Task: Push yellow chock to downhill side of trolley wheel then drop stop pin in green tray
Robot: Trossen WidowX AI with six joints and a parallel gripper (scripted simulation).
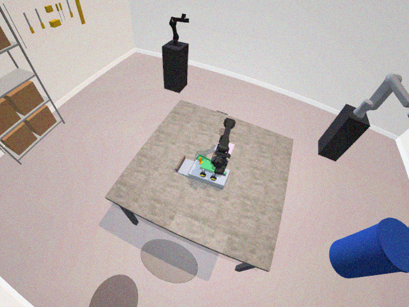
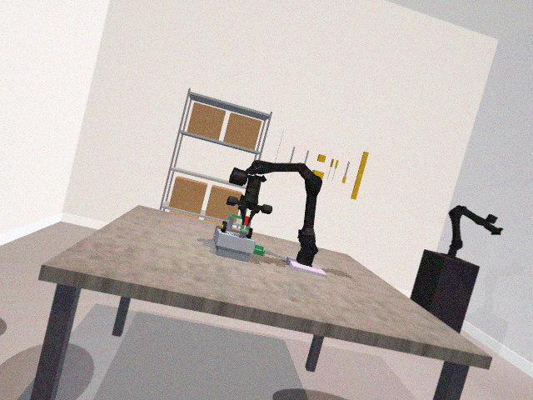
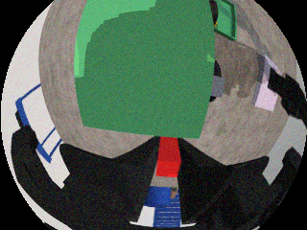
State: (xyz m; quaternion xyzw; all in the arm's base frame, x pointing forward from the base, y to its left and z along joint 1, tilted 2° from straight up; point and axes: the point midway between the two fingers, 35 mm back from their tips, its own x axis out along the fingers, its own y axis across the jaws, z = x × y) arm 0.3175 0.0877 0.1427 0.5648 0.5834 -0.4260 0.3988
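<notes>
The green tray lies 200 mm to the right of my gripper tip, 140 mm below it and 100 mm behind it. From my gripper tip the other things lie so: red-headed stop pin right at my gripper tip; then trolley 90 mm to the right, 20 mm below, 20 mm ahead; then yellow chock 180 mm to the right, 50 mm below, 30 mm behind.
</notes>
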